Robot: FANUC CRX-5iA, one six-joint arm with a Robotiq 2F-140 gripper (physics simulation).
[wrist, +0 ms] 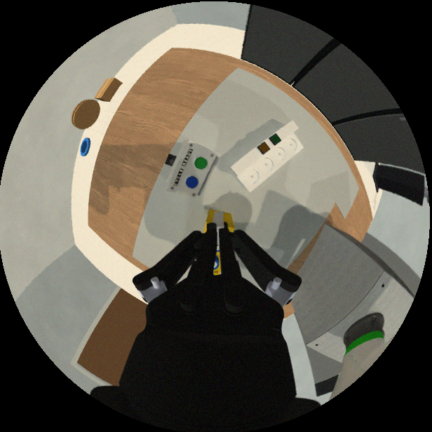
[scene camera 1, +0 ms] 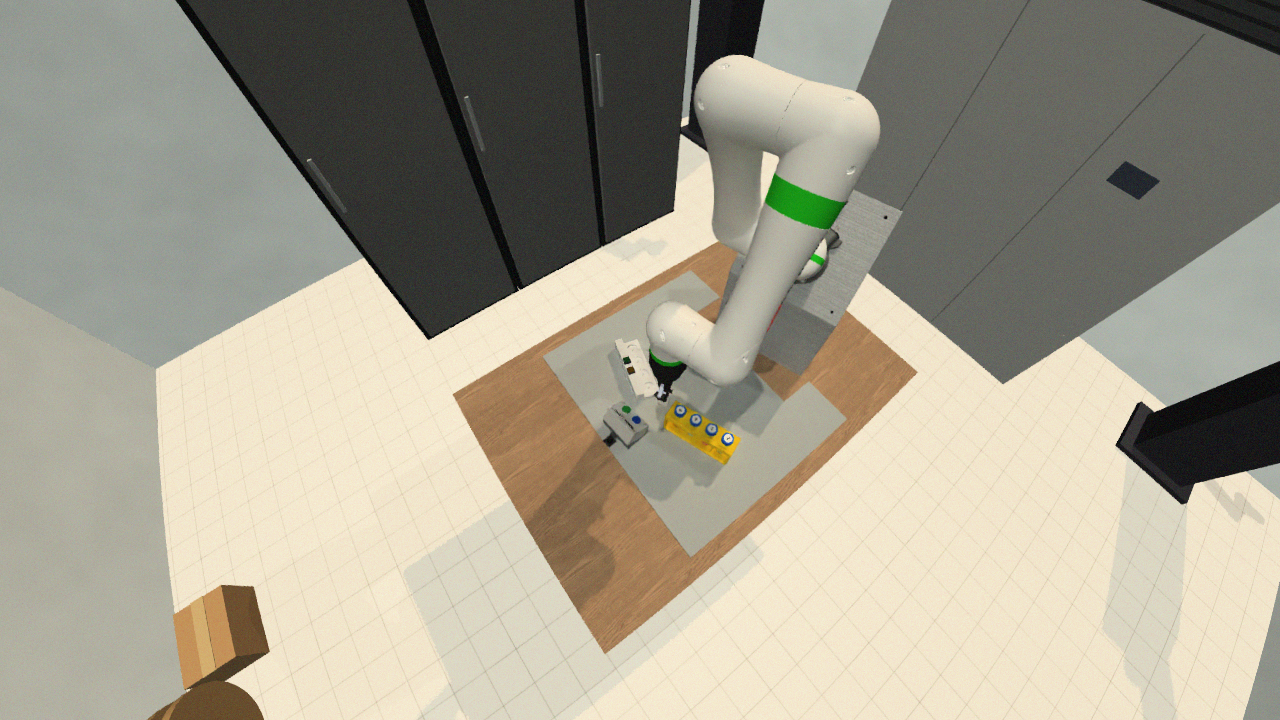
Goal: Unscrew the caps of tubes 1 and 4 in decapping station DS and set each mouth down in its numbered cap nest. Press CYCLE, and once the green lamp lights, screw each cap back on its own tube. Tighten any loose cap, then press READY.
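Frame: origin at the arm's base, x ahead, y left, z up, level; metres.
Where they show: gripper, fingertip midpoint: [scene camera 1: 663, 402].
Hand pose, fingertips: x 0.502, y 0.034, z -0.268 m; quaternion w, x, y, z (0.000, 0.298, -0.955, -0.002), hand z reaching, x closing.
Note:
After its pixels a point has its place.
The yellow decapping station [scene camera 1: 699, 441] @[x 0.454, y 0.166, z -0.383 m] [wrist: 229, 223] holds tubes in a row, with blue-and-white caps [scene camera 1: 711, 428] @[x 0.440, y 0.178, z -0.266 m] on top. My gripper [scene camera 1: 662, 394] @[x 0.502, y 0.034, z -0.267 m] [wrist: 218, 218] is shut and empty, pointing down above the mat beside the station's end nearest the white nest block. In the wrist view its fingers hide most of the station and caps. The white cap-nest block [scene camera 1: 641, 380] @[x 0.477, y -0.107, z -0.376 m] [wrist: 243, 172] shows round nests without caps. Its green lamp [scene camera 1: 627, 360] @[x 0.484, y -0.176, z -0.334 m] [wrist: 275, 139] and amber lamp [scene camera 1: 631, 369] @[x 0.493, y -0.141, z -0.334 m] [wrist: 263, 148] look dark. The grey CYCLE/READY box [scene camera 1: 624, 428] @[x 0.630, y 0.018, z -0.314 m] [wrist: 187, 165] has a green button [scene camera 1: 626, 409] @[x 0.590, y -0.029, z -0.316 m] [wrist: 201, 163] and a blue button [scene camera 1: 636, 419] @[x 0.585, y 0.015, z -0.316 m] [wrist: 192, 182].
A grey mat [scene camera 1: 693, 528] @[x 0.631, y 0.355, z -0.387 m] [wrist: 235, 95] lies on the wooden table [scene camera 1: 501, 420] @[x 0.924, y -0.258, z -0.390 m] [wrist: 165, 80]. The metal robot pedestal [scene camera 1: 796, 340] @[x 0.045, y 0.124, z -0.232 m] [wrist: 330, 280] stands at the table's far side. Dark cabinets [scene camera 1: 554, 134] [wrist: 300, 45] stand behind. A cardboard box [scene camera 1: 219, 635] [wrist: 107, 89] is on the floor.

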